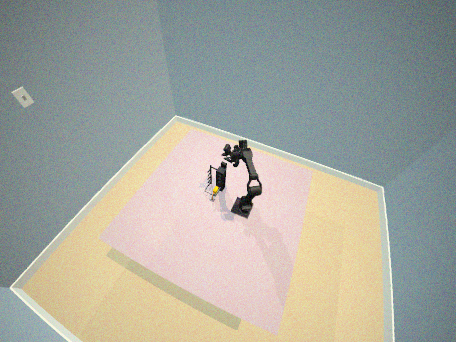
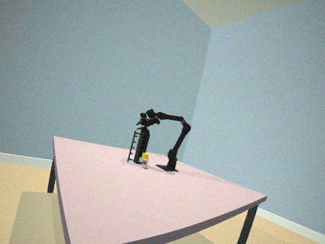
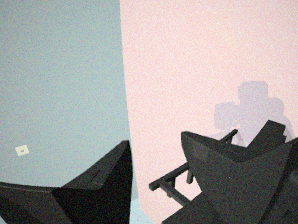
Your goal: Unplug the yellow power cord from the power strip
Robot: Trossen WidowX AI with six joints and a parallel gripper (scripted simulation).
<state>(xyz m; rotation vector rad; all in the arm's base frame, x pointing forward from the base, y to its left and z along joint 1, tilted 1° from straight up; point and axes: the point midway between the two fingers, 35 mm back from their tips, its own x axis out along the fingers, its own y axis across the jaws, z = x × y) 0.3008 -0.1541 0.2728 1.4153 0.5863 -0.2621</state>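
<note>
My gripper tip is 6 cm past the yellow plug, 15 cm to the right of it and 18 cm above it.
</note>
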